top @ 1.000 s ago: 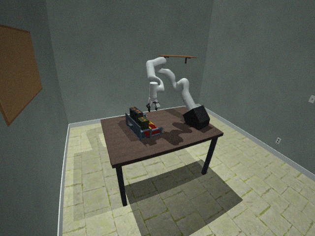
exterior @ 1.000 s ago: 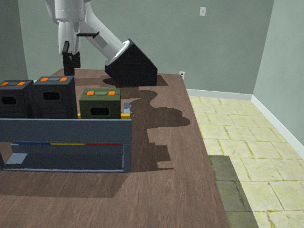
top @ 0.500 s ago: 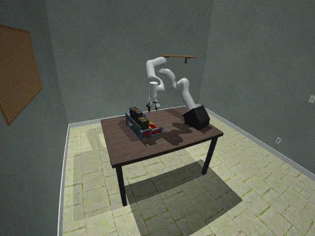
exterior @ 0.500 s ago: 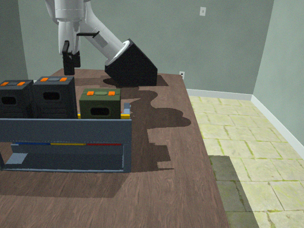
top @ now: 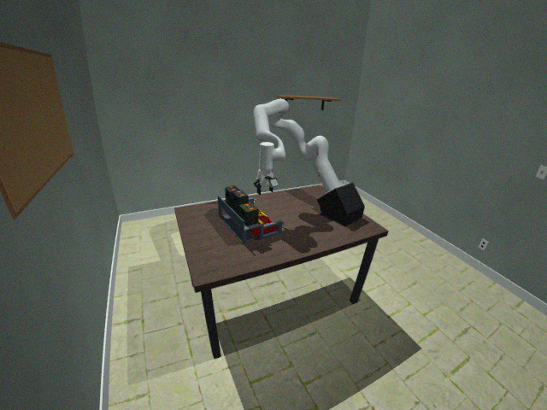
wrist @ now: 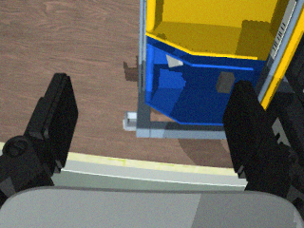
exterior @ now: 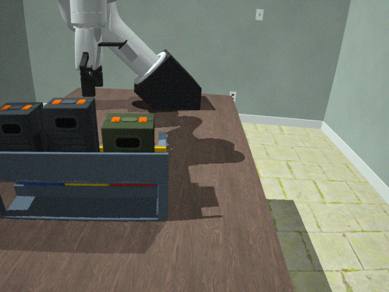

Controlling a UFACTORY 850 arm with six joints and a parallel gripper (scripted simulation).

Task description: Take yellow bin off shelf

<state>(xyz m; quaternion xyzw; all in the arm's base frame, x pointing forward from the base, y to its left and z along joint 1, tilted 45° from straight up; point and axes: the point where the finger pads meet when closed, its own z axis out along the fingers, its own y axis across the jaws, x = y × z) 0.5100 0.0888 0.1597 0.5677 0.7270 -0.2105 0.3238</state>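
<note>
The shelf rail lies 1 cm behind my hand and 21 cm below it. Round my hand: blue open bin: 10 cm ahead, 10 cm to the right, 17 cm below; then red bin: 7 cm ahead, 12 cm to the left, 17 cm below; then yellow open bin: 8 cm ahead, 1 cm to the left, 17 cm below.
</note>
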